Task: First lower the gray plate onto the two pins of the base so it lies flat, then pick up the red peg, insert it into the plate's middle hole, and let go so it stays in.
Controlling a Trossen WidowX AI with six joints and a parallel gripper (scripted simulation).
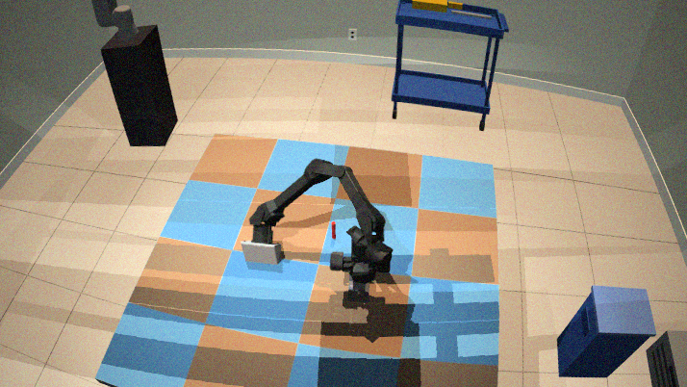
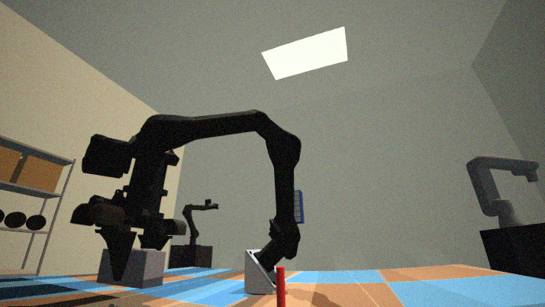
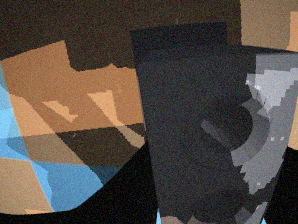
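My gripper tip is 5 cm above the base. The rest, counted from my gripper tip: red peg: 10 cm behind, 21 cm to the left, 2 cm below; then gray plate: 3 cm above.
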